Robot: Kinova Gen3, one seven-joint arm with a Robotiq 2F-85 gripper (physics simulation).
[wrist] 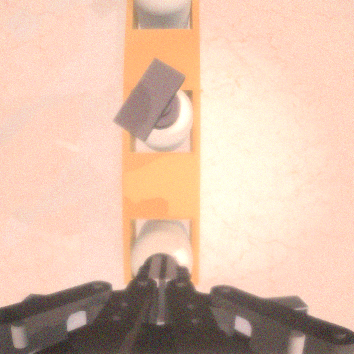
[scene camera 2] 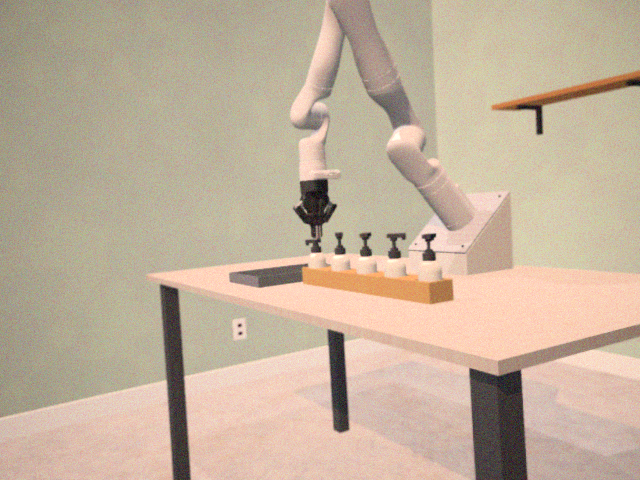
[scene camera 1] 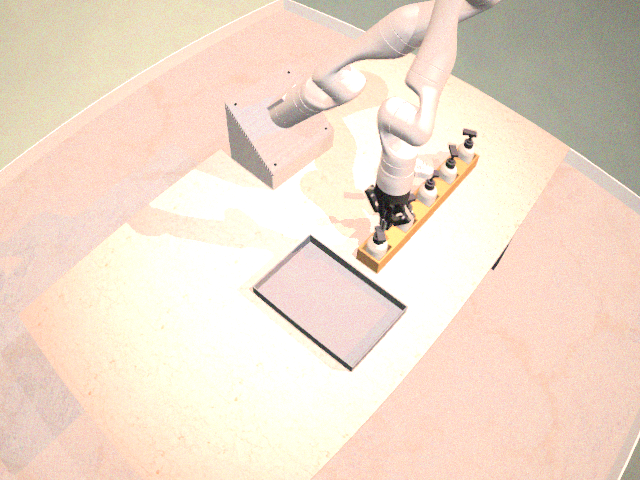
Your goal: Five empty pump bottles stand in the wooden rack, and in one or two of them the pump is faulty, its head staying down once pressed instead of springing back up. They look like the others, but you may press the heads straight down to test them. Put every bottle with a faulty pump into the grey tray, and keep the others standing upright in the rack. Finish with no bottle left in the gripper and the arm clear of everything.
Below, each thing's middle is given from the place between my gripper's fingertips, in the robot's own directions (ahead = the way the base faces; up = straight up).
I see the grey tray (scene camera 1: pixel 340 309) 50 mm behind my hand, 170 mm to the right of it and 110 mm below it.
